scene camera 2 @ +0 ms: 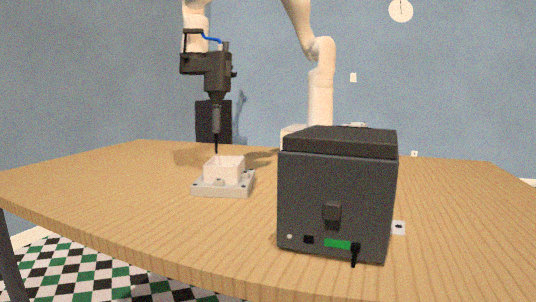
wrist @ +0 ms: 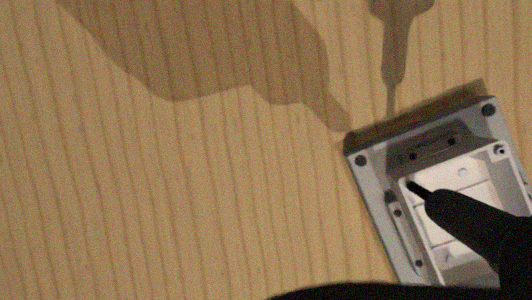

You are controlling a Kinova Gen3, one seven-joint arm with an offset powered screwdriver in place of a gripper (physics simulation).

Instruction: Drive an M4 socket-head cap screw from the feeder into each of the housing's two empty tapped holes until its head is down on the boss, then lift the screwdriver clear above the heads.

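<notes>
The pale open-topped housing (scene camera 2: 223,172) (wrist: 472,175) sits upright on a grey fixture plate (scene camera 2: 220,191) (wrist: 386,225) with clamp bars at its sides. My black screwdriver (scene camera 2: 216,152) (wrist: 411,186) points straight down, its thin bit tip at the housing's back left corner in the scene view. In the wrist view the tip covers one corner; whether a screw is on it or under it cannot be told. Another corner (wrist: 500,150) shows a round boss or screw head with a dark centre; I cannot tell which. The dark box-shaped feeder (scene camera 2: 337,192) stands at the front right.
The wooden table (scene camera 2: 125,200) (wrist: 175,200) carries the fixture and the feeder. A small pale plate with a dark spot (scene camera 2: 395,232) sticks out beside the feeder's right side. The arm's pale base links (scene camera 2: 321,100) rise behind the feeder. The tool's shadow falls beside the fixture.
</notes>
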